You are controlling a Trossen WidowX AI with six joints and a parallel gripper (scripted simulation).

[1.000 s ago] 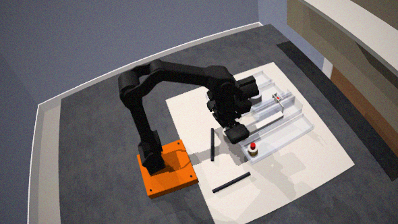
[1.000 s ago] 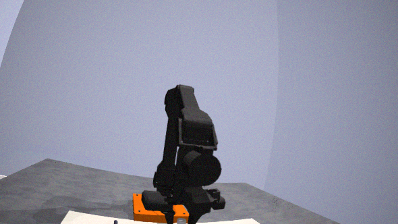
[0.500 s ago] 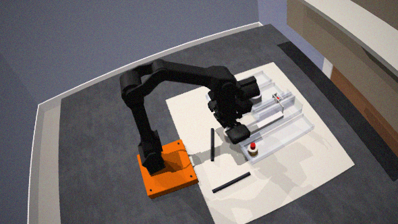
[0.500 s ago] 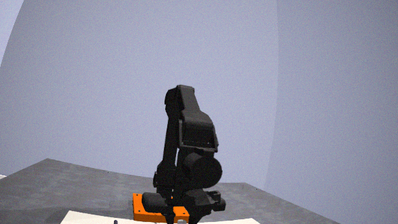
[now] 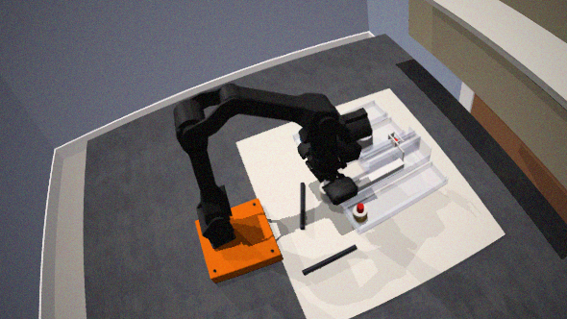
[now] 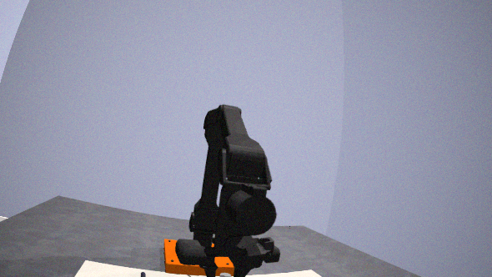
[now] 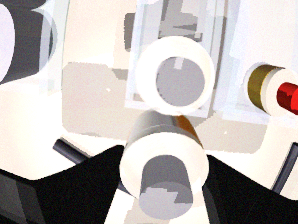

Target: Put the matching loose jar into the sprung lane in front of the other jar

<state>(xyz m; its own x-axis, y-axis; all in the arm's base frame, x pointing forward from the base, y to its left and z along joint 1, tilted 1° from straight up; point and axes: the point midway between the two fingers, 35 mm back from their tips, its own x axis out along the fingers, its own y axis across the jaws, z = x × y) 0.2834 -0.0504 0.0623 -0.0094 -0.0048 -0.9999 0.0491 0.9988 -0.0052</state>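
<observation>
My gripper tip is 19 cm short of the clear sprung lane, 1 cm to the right of it and 4 cm above it. Round my gripper tip: red mark: 23 cm ahead, 2 cm to the left, 1 cm above.
</observation>
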